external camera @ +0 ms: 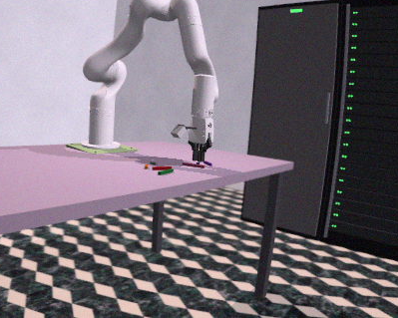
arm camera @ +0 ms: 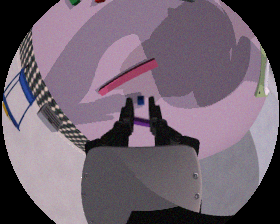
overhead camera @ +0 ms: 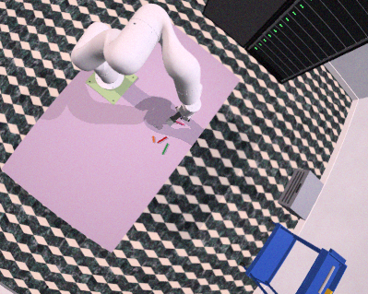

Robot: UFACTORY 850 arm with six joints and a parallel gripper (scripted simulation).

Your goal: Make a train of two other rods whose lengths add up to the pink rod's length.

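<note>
My gripper is now 30 mm above the small blue rod. Round my hand: purple rod 20 mm ahead, 50 mm to the left, 30 mm below; grey rod 110 mm behind, 140 mm to the right, 30 mm below; pink rod 40 mm to the right, 30 mm below.
</note>
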